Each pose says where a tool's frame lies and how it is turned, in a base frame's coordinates. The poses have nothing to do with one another.
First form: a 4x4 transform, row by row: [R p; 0 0 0 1], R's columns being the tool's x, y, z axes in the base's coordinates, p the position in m. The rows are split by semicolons.
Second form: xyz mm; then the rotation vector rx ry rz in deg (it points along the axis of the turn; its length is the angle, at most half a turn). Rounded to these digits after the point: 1 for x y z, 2 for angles.
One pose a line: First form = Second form
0.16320 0.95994 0.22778 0.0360; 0.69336 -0.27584 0.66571 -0.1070; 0.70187 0.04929 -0.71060 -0.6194; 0 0 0 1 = 36.0 -107.0 -619.4 -116.77 -89.81 -50.50
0.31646 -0.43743 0.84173 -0.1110; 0.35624 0.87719 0.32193 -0.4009; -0.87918 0.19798 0.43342 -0.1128; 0 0 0 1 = -111.0 -400.9 -112.8 -4.68 65.00 29.98
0.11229 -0.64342 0.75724 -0.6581; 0.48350 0.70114 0.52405 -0.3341; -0.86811 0.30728 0.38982 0.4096; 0 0 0 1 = -658.1 -334.1 409.6 -9.17 68.76 47.67
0.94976 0.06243 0.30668 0.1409; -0.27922 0.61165 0.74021 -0.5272; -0.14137 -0.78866 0.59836 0.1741; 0 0 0 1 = 140.9 -527.2 174.1 -51.19 15.00 -11.44
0.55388 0.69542 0.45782 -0.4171; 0.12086 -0.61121 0.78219 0.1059; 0.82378 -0.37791 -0.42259 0.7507; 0 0 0 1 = -417.1 105.9 750.7 -118.77 -37.46 -58.82
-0.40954 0.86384 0.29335 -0.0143; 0.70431 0.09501 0.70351 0.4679; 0.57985 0.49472 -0.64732 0.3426; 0 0 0 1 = -14.3 467.9 342.6 -90.65 -124.40 -69.27
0.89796 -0.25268 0.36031 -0.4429; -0.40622 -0.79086 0.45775 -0.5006; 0.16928 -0.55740 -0.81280 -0.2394; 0 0 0 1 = -442.9 -500.6 -239.4 -144.38 27.17 -21.84
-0.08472 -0.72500 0.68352 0.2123; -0.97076 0.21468 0.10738 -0.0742; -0.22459 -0.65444 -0.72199 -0.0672; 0 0 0 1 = 212.3 -74.2 -67.2 -89.84 107.09 -28.98
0.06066 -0.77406 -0.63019 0.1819; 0.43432 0.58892 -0.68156 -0.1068; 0.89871 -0.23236 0.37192 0.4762; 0 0 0 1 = 181.9 -106.8 476.2 20.08 -68.33 54.01
